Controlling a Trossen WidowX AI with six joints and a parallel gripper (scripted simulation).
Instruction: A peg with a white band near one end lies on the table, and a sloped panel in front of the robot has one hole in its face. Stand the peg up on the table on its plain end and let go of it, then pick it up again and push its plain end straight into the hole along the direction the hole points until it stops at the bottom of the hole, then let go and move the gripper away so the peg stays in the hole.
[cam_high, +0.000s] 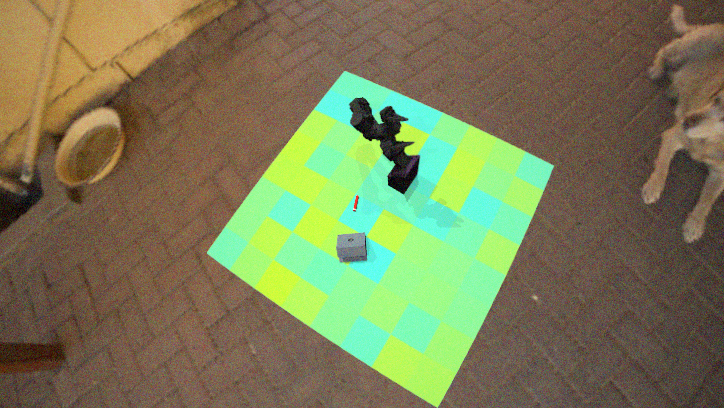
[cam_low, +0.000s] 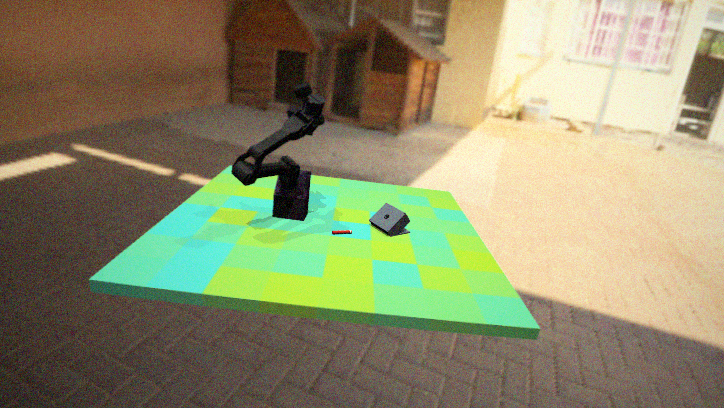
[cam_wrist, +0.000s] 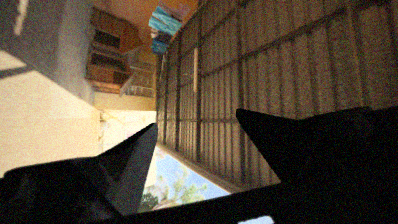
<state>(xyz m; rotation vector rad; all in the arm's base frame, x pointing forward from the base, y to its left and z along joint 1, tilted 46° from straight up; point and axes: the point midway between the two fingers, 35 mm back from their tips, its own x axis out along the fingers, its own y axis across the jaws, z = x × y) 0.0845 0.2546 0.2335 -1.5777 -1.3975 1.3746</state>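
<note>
Now: gripper tip 510 mm above the red peg, 200 mm short of it and 180 mm to the left of it. The rest, counted from my gripper tip: grey sloped panel (470 mm below, 380 mm ahead, 90 mm to the right).
</note>
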